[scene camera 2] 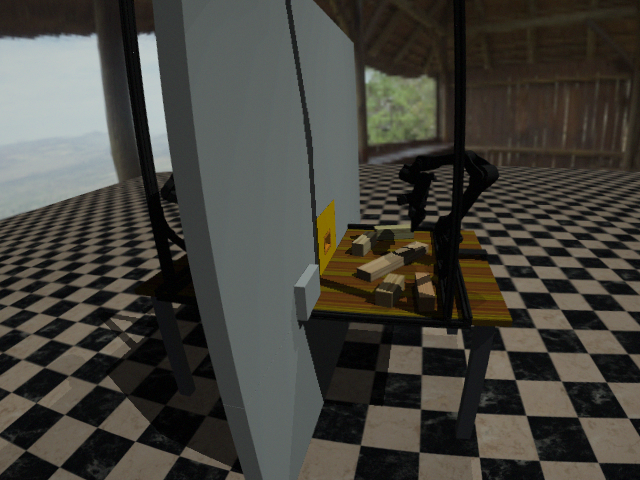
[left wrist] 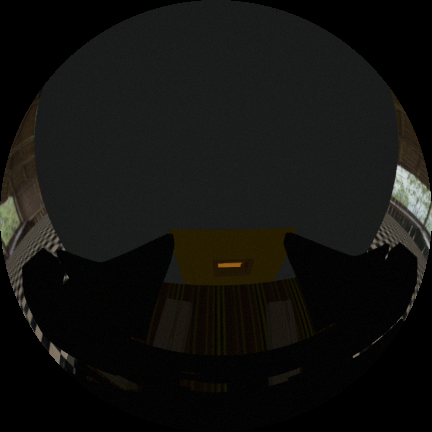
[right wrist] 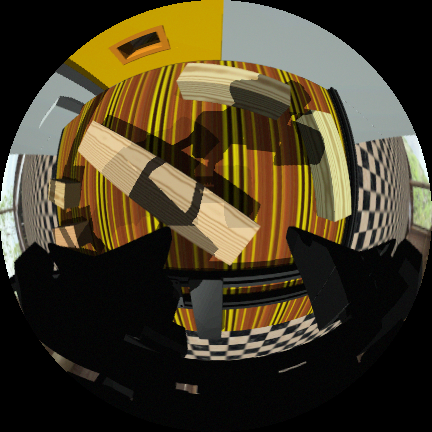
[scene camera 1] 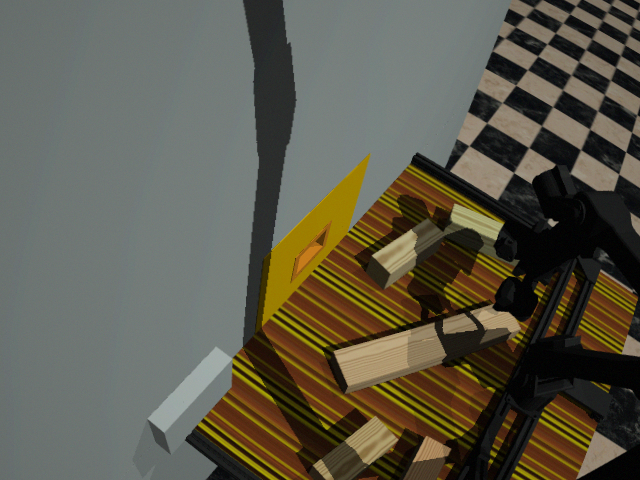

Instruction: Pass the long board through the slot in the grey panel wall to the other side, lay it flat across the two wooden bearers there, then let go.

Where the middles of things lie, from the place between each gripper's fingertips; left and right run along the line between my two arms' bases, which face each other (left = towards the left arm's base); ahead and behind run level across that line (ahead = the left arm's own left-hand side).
The grey block (scene camera 1: 203, 388) lies 34 cm behind my left hand, 16 cm to the right of it and 26 cm below it.
I see my right gripper 44 cm past the grey block, 33 cm to the right of it and 5 cm above it.
